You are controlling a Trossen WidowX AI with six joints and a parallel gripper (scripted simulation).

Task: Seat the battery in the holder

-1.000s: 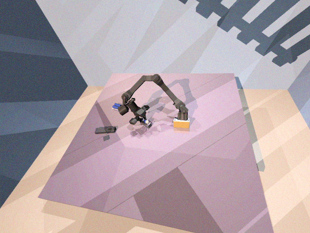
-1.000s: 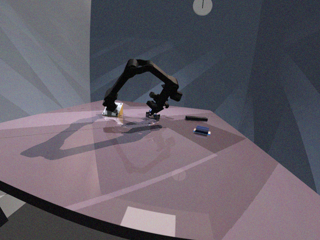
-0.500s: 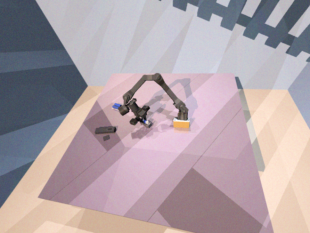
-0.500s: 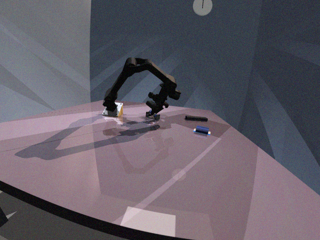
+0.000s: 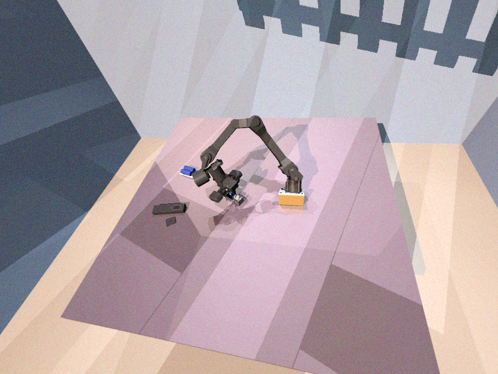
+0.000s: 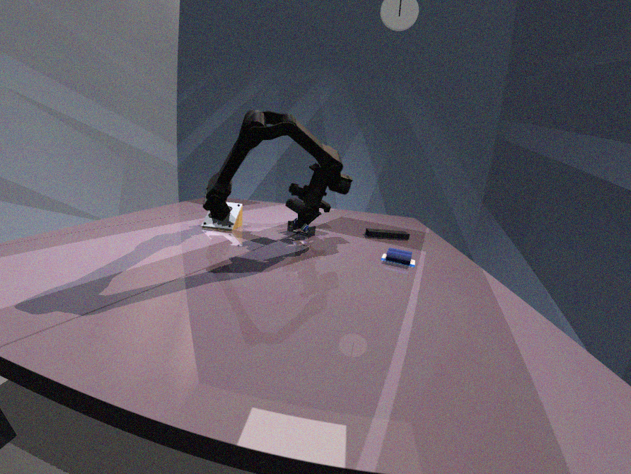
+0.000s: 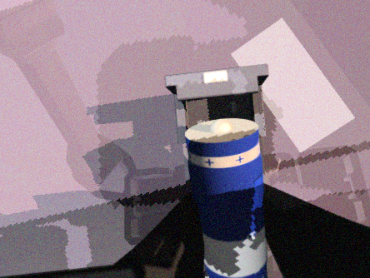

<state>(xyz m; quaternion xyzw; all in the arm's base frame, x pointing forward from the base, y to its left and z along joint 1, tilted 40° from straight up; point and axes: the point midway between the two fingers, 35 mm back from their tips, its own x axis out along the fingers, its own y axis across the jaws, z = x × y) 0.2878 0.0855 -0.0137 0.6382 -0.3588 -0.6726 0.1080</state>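
My gripper tip is now 10 mm below the cream battery. From my gripper tip the other things lie so: dark remote-like block (300 mm ahead, 140 mm to the left); dark chip (260 mm ahead, 200 mm to the left, 20 mm below); white tray (330 mm ahead, 120 mm to the right, 10 mm below).
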